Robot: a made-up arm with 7 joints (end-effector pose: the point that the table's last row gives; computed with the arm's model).
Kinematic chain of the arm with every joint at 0, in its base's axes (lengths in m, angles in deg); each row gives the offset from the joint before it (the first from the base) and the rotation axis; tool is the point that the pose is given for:
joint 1: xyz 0 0 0.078 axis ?
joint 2: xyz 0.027 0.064 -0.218 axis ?
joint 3: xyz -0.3 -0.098 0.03 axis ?
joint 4: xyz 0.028 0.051 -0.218 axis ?
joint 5: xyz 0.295 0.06 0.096 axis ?
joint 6: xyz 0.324 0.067 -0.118 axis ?
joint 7: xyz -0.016 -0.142 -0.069 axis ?
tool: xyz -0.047 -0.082 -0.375
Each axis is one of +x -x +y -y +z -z.
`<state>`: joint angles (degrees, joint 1 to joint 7).
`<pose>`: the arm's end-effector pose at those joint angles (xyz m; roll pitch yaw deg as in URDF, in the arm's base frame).
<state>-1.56 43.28 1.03 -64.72 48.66 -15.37 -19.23</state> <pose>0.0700 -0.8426 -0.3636 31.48 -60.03 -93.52</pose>
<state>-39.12 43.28 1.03 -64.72 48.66 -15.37 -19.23</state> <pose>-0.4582 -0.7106 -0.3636 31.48 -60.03 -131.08</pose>
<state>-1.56 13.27 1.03 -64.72 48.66 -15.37 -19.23</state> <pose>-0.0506 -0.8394 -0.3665 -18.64 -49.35 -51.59</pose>
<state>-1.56 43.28 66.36 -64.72 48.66 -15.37 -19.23</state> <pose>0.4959 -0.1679 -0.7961 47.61 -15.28 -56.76</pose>
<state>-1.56 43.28 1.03 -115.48 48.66 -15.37 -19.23</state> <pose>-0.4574 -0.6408 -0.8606 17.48 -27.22 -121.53</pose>
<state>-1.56 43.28 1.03 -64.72 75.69 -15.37 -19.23</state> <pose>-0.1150 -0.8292 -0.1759 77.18 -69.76 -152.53</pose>
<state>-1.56 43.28 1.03 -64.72 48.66 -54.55 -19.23</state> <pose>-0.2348 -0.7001 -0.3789 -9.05 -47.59 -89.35</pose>
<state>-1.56 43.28 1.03 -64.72 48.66 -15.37 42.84</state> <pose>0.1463 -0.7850 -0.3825 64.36 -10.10 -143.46</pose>
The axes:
joint 1: +z
joint 2: -y
joint 3: +x
joint 4: +z
joint 5: -y
joint 6: +x
joint 7: -z

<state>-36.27 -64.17 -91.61 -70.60 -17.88 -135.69 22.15</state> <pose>0.4681 -0.2060 0.2032 136.02 9.21 -36.89</pose>
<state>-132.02 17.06 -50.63 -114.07 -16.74 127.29 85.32</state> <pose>-0.3337 0.4360 0.3007 157.38 12.38 -175.68</pose>
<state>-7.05 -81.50 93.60 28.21 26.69 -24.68 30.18</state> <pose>0.3665 0.3273 -0.5507 -2.00 55.28 -96.70</pose>
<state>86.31 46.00 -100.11 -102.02 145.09 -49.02 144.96</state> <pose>-0.3714 -0.4272 -0.4592 -59.37 -0.10 -44.90</pose>
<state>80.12 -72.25 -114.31 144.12 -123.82 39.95 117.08</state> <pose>-0.0178 0.3480 0.2468 -95.41 49.20 -144.68</pose>
